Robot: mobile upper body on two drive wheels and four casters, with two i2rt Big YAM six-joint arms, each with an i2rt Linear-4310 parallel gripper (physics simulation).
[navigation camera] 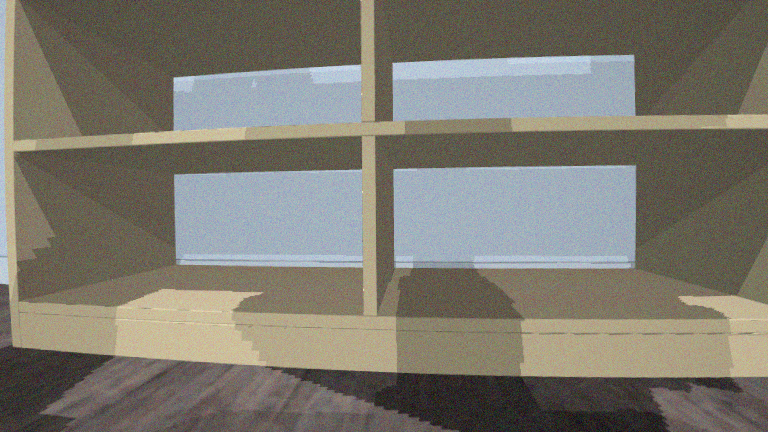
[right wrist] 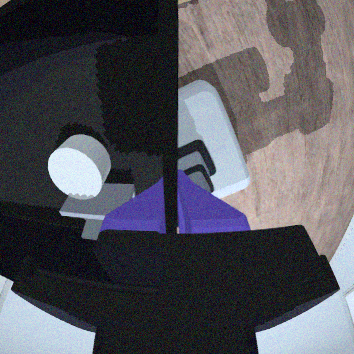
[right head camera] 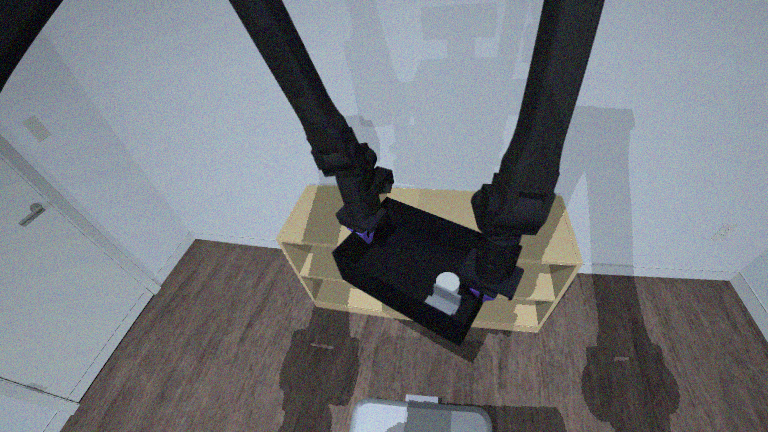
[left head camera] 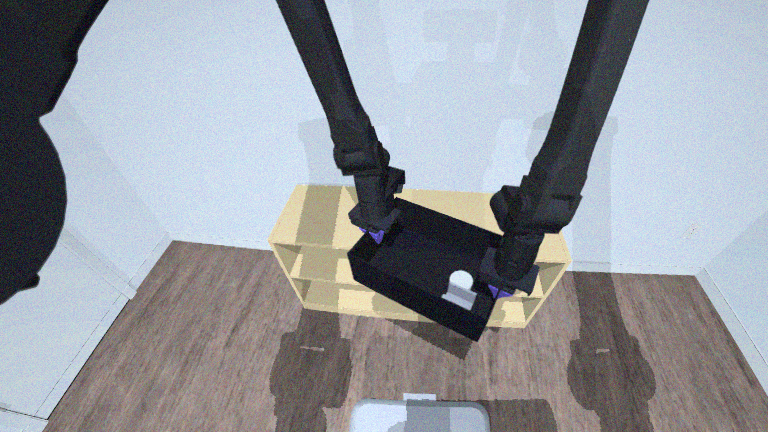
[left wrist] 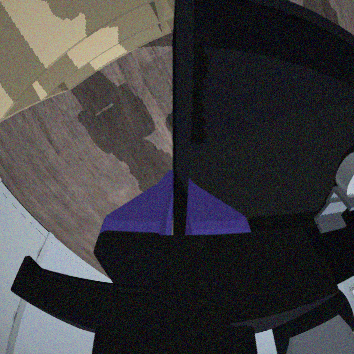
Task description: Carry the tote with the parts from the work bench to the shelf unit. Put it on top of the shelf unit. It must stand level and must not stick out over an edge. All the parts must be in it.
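Frame: origin at the left arm's base, x left, y back, z up, level; metres.
Seen in the pictures: left gripper, fingertip midpoint: (right head camera: 369,241) (left head camera: 378,241); right gripper, fingertip midpoint: (right head camera: 482,299).
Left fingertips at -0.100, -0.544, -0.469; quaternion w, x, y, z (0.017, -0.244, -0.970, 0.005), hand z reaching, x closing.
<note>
A point is followed by its place in that frame, as x, y, z.
The black tote (left head camera: 423,268) {-0.208, -0.483, -0.492} hangs in the air, tilted, over the front part of the tan shelf unit (left head camera: 316,225) {0.219, -0.902, -0.800} and its front edge. It also shows in the right head view (right head camera: 408,263) {-0.198, -0.499, -0.492}. My left gripper (left head camera: 374,234) {-0.100, -0.544, -0.469} is shut on the tote's thin far-left wall, which the left wrist view shows between the purple fingertips (left wrist: 179,211) {-0.100, -0.544, -0.469}. My right gripper (left head camera: 500,291) {-0.358, -0.397, -0.467} is shut on the opposite wall (right wrist: 171,211) {-0.379, -0.436, -0.394}. A white cylinder (right wrist: 78,170) {-0.296, -0.437, -0.467} and a grey block (right wrist: 98,205) {-0.292, -0.405, -0.461} lie inside the tote near the right gripper.
The shelf unit (navigation camera: 368,214) {-0.188, -0.773, -1.191} stands against the light wall and fills the navigation view. My grey base (left head camera: 418,416) {-0.220, -0.262, -1.150} is just in front of it on the wooden floor. A door (right head camera: 53,268) {1.703, -0.519, -0.770} is in the left wall.
</note>
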